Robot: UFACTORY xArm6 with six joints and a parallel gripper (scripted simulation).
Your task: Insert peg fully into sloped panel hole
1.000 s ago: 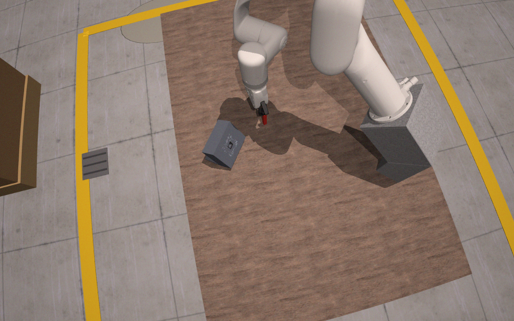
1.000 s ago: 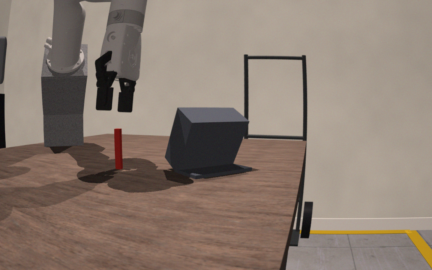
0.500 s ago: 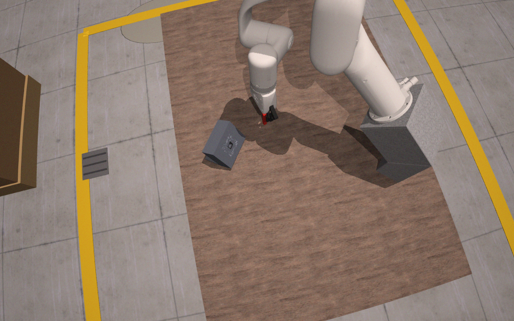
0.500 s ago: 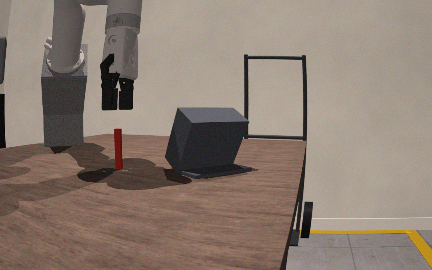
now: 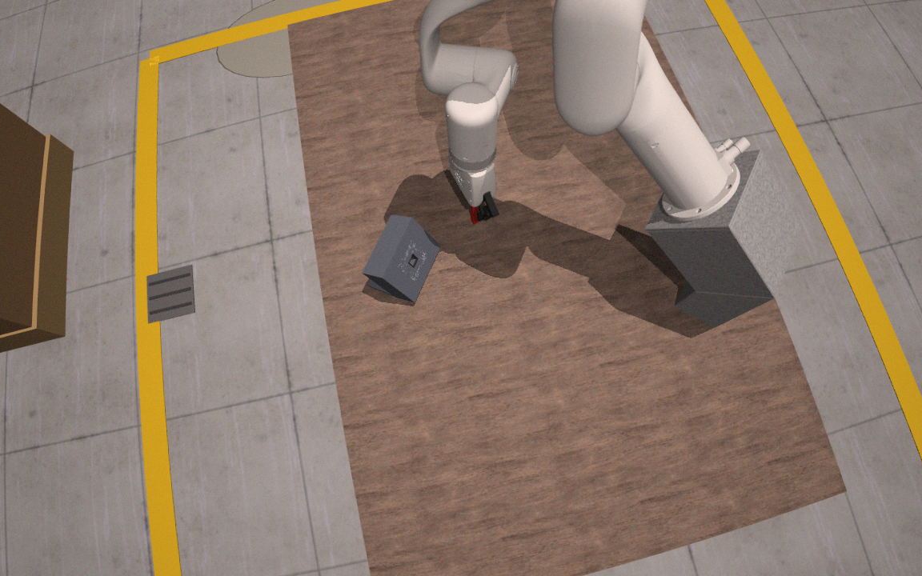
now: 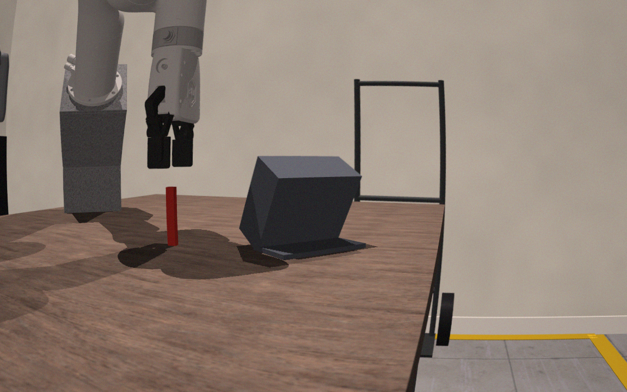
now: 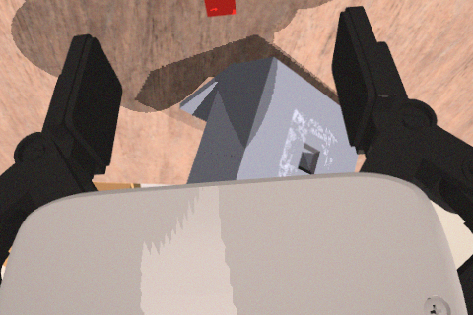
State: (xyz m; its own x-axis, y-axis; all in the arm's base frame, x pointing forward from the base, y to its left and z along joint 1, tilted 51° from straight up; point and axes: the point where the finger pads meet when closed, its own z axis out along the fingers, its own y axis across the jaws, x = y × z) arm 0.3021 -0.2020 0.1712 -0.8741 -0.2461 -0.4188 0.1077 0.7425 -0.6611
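The red peg lies 8 cm below my hand.
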